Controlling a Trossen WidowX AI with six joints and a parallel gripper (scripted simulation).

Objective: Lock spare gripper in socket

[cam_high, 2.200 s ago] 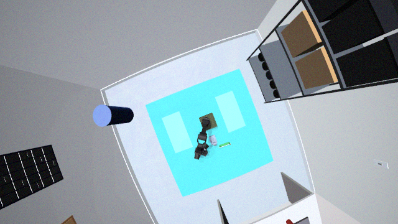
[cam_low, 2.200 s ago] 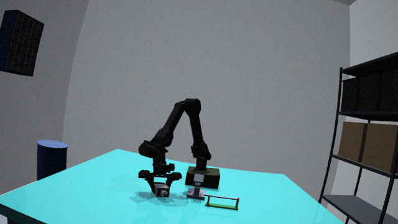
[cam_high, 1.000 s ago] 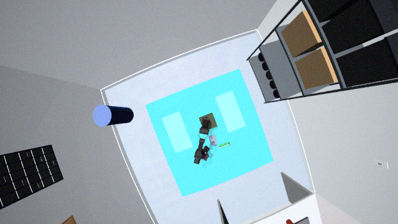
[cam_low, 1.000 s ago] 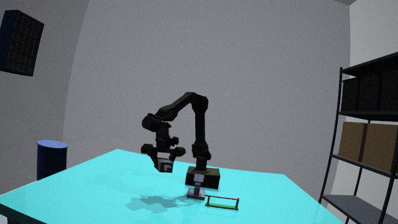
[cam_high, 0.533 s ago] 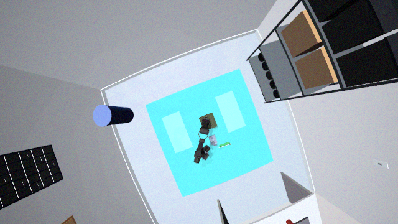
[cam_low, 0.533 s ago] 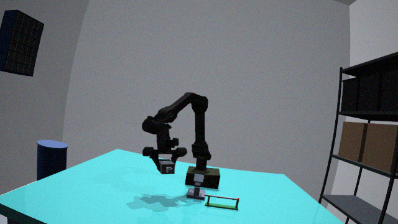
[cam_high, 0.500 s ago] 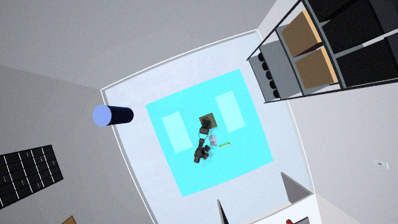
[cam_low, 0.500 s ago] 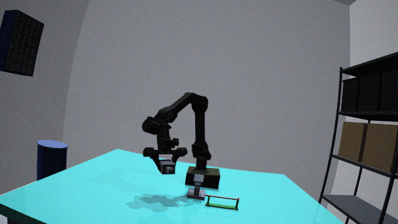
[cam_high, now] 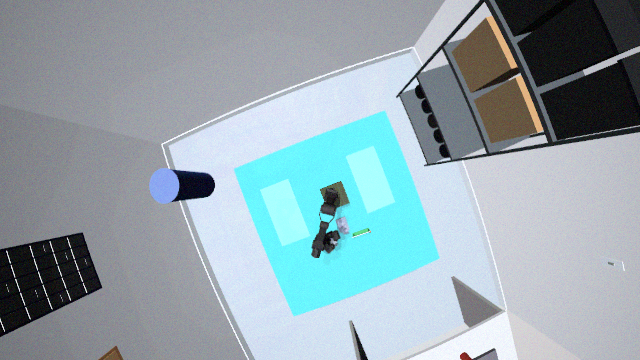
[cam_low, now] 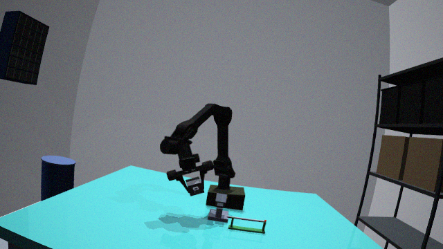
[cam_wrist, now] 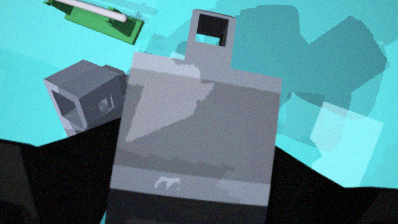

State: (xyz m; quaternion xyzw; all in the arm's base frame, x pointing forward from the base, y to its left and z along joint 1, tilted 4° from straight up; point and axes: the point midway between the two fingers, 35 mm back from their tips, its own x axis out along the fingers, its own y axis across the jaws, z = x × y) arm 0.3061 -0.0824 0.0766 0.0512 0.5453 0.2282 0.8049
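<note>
Right now the spare gripper is 10 mm to the right of my gripper tip and 10 mm above it. Also, from my gripper tip: green stand (50 mm ahead, 220 mm to the left, 90 mm below); then grey mount (40 mm behind, 100 mm to the left, 60 mm below).
</note>
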